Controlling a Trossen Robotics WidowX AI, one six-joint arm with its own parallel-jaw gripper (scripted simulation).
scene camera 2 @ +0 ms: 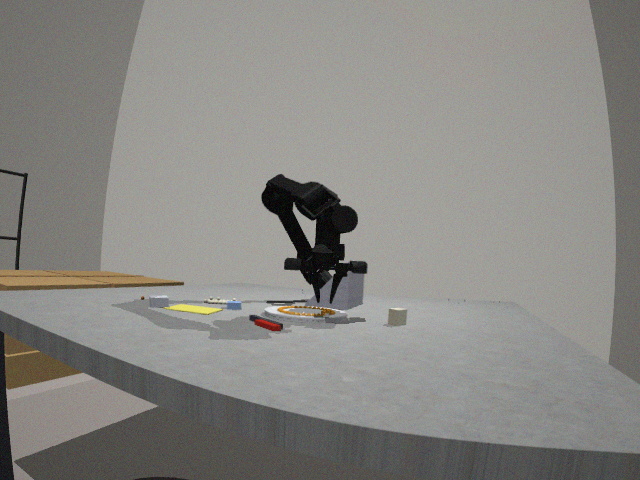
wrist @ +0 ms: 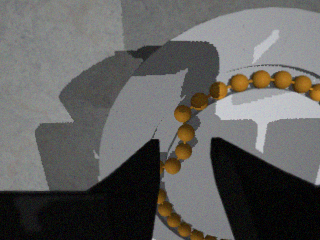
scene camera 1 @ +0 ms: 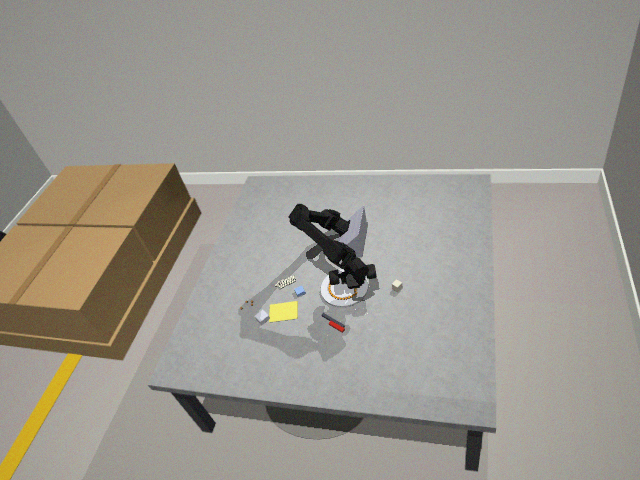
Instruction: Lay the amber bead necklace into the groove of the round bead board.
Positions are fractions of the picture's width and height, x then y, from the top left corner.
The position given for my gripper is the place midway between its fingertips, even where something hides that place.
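What I can see here is my gripper (scene camera 2: 0.51, 0.63). The wrist view shows me the gripper (wrist: 0.58, 0.61) as well.
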